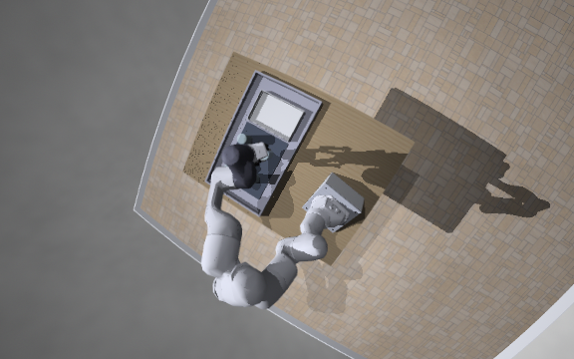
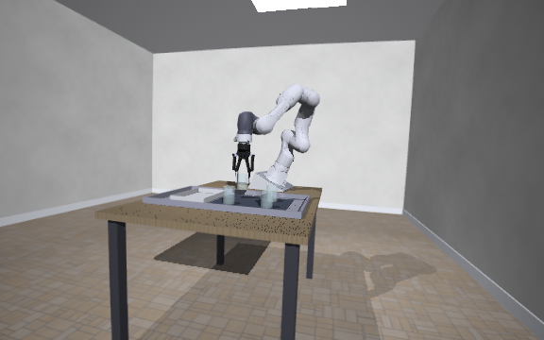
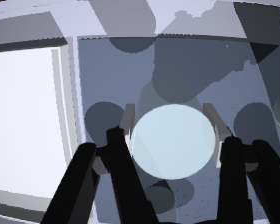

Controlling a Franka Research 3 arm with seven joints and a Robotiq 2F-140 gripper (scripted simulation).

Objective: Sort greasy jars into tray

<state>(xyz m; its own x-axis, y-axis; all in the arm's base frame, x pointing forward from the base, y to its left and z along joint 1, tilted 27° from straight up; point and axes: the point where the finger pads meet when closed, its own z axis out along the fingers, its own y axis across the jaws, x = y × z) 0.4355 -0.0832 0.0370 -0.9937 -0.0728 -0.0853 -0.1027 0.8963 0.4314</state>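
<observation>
The white tray is 11 cm ahead of my hand, 22 cm to the right of it and 11 cm below it. Also, from my hand: dark drying mat: 8 cm ahead, 10 cm to the left, 12 cm below.
</observation>
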